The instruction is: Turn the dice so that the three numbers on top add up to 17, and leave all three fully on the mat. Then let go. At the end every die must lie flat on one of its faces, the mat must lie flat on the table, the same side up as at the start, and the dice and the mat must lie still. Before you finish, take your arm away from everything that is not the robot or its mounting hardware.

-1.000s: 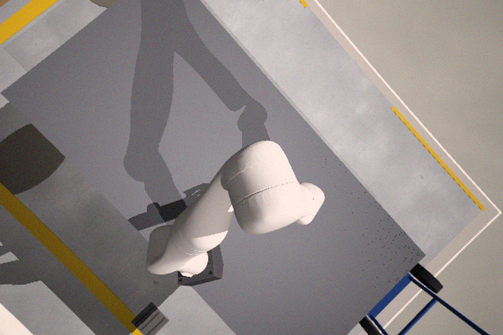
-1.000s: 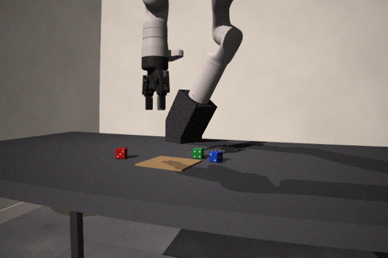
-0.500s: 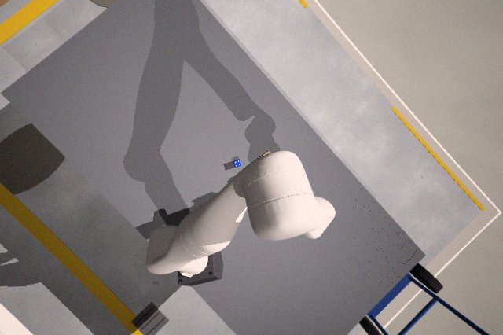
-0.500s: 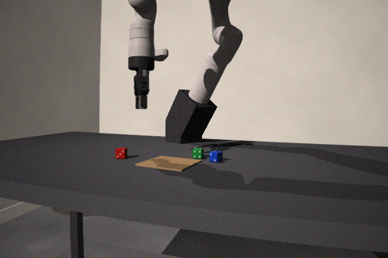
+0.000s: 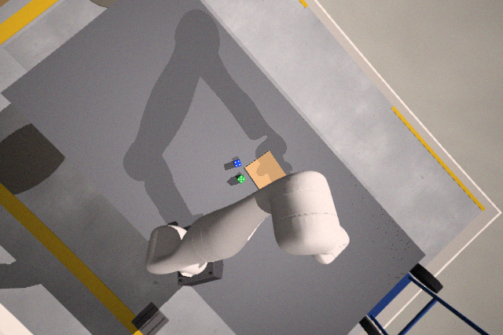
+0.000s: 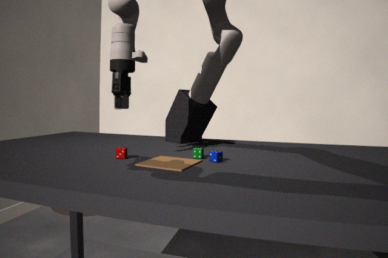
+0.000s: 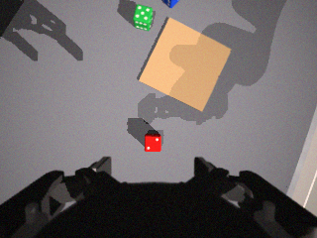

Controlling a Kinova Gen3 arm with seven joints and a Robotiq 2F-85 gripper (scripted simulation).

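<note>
The red die lies 14 cm below my hand. Also, from my hand: green die (10 cm behind, 22 cm to the left, 14 cm below); tan mat (1 cm ahead, 16 cm to the left, 15 cm below); blue die (6 cm behind, 28 cm to the left, 14 cm below).
</note>
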